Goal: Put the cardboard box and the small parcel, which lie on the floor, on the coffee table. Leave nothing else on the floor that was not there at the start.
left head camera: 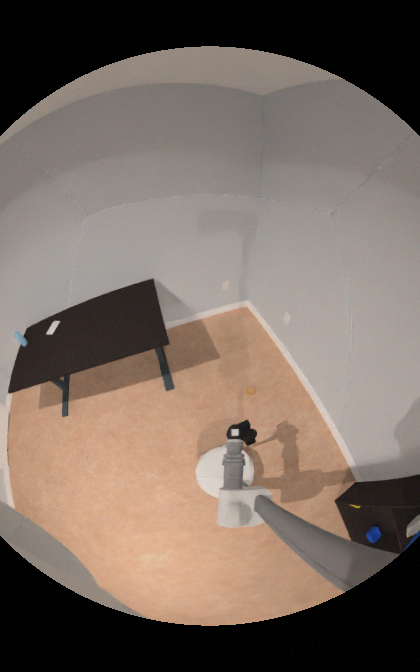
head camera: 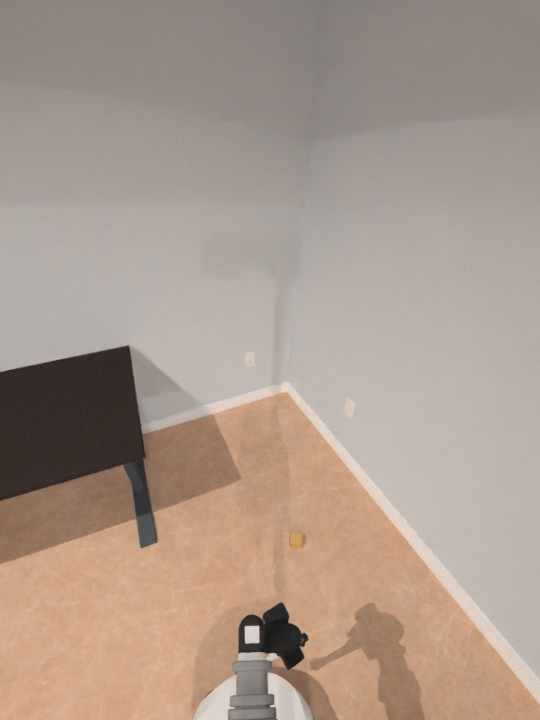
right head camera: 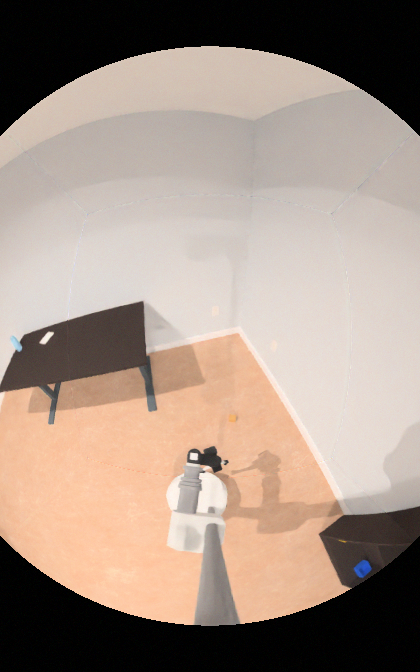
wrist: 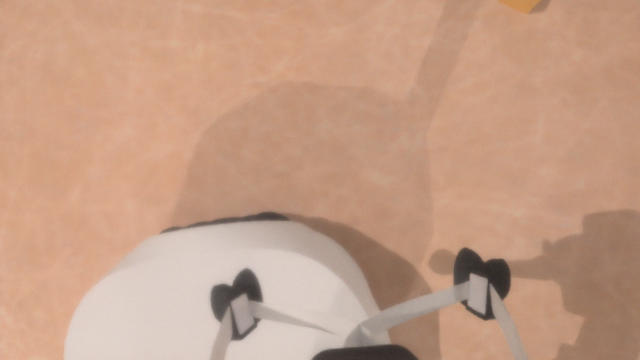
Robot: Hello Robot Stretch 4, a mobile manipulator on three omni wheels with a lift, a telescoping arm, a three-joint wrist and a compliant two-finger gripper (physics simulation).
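Frame: origin at the robot's base, x ahead, y left, z up, level; centimetres.
Seen in the pictures: gripper, fingertip midpoint: (wrist: 356, 281).
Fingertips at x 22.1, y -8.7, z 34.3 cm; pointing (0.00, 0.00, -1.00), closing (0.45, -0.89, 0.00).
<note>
A point is followed by its place in that frame.
A small orange-yellow block (head camera: 295, 540) @(x 69.5, y -21.1, z 2.2 cm) (left head camera: 250, 391) (right head camera: 232, 418) (wrist: 525, 4) @(x 67.9, y -22.6, z -0.6 cm) lies on the floor between the dark table and the right wall; it may be the small parcel. In the wrist view it is cut off by the top edge. My gripper (head camera: 283, 637) (left head camera: 246, 433) (right head camera: 212, 460) (wrist: 356, 281) @(x 22.1, y -8.7, z 34.3 cm) is open and empty, with its two fingertips wide apart, above the floor beside my white base. The block lies apart from it, farther out. The cardboard box and a table that I can make out as the coffee table do not show.
A long dark table (head camera: 69, 418) @(x 87.6, y 72.8, z 69.2 cm) (left head camera: 110, 330) (right head camera: 100, 345) stands by the wall at the left, with a white flat item (left head camera: 53, 327) (right head camera: 46, 338) and a light blue cylinder (left head camera: 20, 338) (right head camera: 16, 343). A dark shelf unit (left head camera: 385, 492) (right head camera: 370, 525) holding a blue bin (left head camera: 373, 534) (right head camera: 362, 568) stands at the lower right.
</note>
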